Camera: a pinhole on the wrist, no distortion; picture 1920 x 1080 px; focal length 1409.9 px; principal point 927.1 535.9 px. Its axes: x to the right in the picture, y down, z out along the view. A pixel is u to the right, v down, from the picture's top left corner.
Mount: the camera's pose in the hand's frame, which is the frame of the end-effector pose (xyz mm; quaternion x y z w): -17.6 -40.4 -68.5 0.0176 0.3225 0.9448 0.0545
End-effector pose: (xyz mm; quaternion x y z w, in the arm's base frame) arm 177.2 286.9 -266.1 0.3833 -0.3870 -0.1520 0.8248
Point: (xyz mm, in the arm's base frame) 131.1 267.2 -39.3
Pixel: 476 334
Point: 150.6 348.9 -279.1
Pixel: 1760 157
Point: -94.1 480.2 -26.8
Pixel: 1528 189
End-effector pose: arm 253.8 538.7 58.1 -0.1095 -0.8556 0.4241 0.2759
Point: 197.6 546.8 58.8
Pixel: 121 722
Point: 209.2 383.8 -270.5
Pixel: 1485 782
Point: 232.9 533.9 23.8
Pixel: 782 631
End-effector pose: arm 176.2 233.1 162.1 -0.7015 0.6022 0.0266 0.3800
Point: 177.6 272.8 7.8
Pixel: 637 688
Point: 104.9 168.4 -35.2
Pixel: 202 50
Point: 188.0 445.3 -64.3
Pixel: 1150 940
